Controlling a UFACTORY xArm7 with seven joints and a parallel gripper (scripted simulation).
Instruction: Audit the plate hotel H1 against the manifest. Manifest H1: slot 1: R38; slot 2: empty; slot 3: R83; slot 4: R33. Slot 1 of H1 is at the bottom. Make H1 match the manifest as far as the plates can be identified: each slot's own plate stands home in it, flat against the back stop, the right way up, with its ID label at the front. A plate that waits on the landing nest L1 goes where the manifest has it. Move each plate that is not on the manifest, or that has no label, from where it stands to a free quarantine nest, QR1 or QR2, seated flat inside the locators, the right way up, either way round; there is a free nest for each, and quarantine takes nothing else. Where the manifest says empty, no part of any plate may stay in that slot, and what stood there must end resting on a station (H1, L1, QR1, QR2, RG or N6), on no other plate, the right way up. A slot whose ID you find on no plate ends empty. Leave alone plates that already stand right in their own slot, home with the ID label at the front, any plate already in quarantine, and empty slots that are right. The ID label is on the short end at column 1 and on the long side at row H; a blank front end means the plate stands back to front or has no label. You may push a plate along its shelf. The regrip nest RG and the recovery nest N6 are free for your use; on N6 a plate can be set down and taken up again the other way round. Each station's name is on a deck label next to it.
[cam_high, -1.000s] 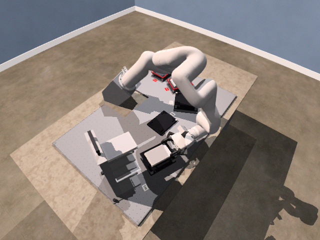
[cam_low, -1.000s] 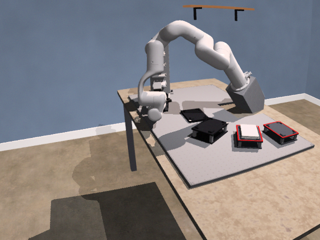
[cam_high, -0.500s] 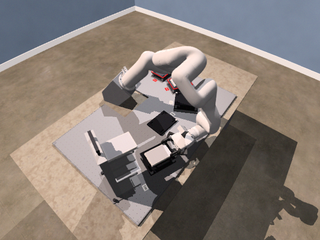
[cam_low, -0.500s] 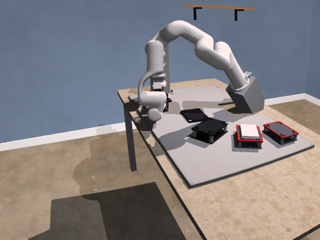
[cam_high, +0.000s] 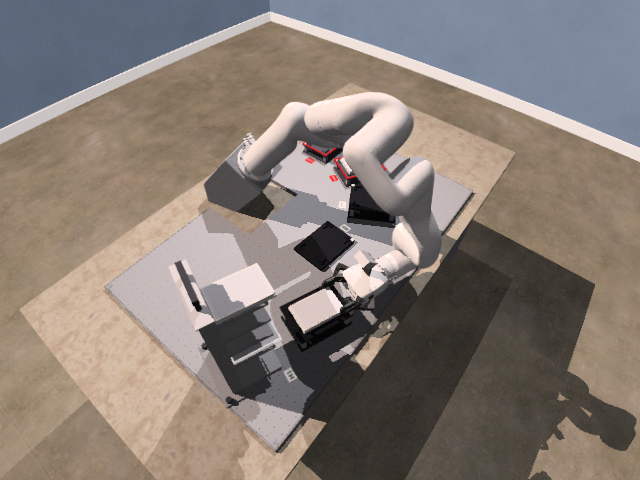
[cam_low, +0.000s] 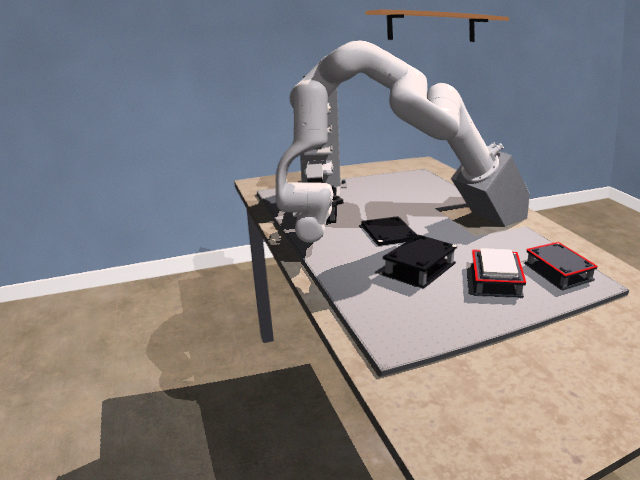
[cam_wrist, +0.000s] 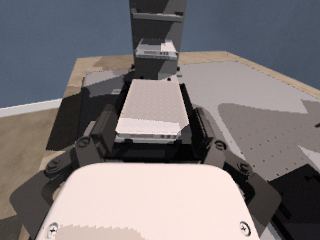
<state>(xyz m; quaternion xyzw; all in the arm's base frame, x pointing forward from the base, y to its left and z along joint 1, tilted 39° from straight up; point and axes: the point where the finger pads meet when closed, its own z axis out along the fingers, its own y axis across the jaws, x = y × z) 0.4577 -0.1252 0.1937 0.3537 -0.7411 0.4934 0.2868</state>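
My hand is 8 cm above the RG deck label and 5 cm to the right of it. Round my hand: plate hotel H1 (32 cm to the right, 11 cm above, 3 cm behind); then pale plate (24 cm to the right, 2 cm behind, 2 cm above); then H1 deck label (20 cm to the right, 8 cm below, 8 cm ahead).
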